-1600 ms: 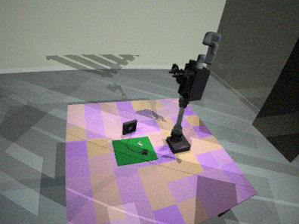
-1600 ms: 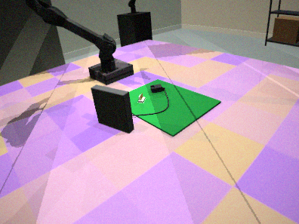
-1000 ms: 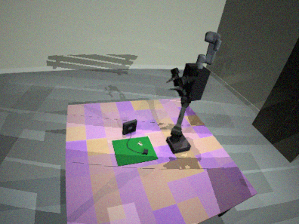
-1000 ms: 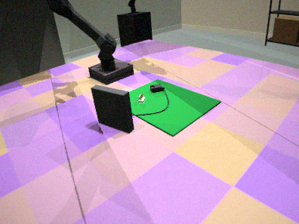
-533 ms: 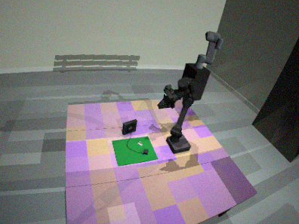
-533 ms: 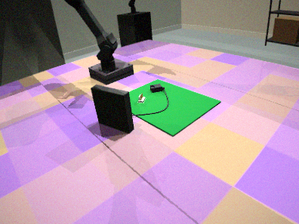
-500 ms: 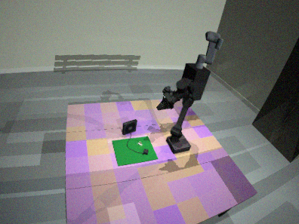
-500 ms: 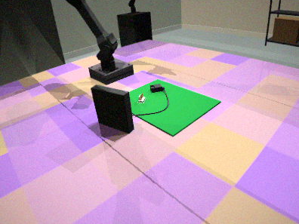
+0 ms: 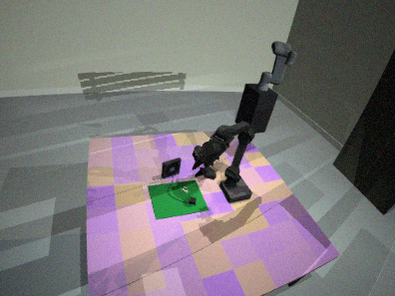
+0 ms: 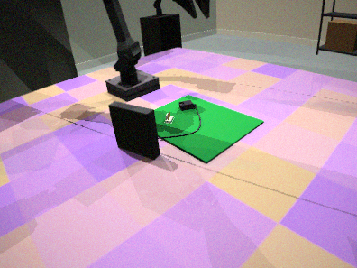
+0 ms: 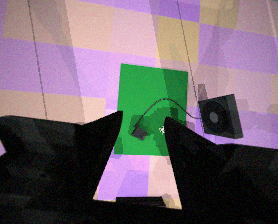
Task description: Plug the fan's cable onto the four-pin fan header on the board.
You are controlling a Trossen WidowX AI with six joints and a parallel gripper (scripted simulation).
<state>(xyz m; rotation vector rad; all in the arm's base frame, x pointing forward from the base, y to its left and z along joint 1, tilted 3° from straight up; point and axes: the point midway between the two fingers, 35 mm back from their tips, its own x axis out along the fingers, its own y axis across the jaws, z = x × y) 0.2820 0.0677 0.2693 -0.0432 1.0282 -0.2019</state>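
The dark plug lies 5 cm behind my gripper tip, 3 cm to the right of it and 26 cm below it. From my gripper tip the other things lie so: black fan block: 26 cm to the right, 22 cm below; green board: 2 cm ahead, 8 cm to the right, 29 cm below; white four-pin header: 4 cm behind, 12 cm to the right, 28 cm below.
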